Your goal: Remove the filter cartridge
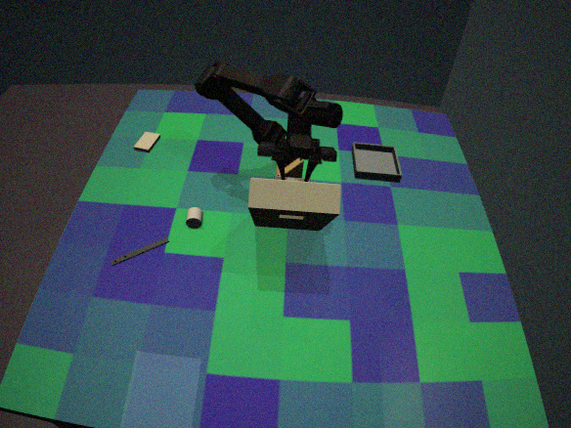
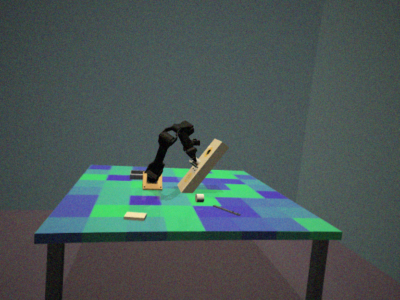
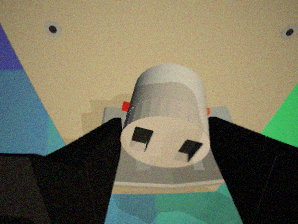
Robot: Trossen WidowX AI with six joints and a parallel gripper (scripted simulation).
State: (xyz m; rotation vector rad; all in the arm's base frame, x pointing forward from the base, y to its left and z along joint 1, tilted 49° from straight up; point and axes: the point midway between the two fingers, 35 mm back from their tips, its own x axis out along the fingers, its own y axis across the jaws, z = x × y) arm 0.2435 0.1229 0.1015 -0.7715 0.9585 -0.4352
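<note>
My gripper tip is 5 cm short of the beige service panel and 2 cm above it. Also, from my gripper tip: flat beige block: 36 cm behind, 50 cm to the right, 18 cm below; beige round filter cartridge: right at my gripper tip; dark-walled tray: 33 cm behind, 28 cm to the left, 17 cm below.
</note>
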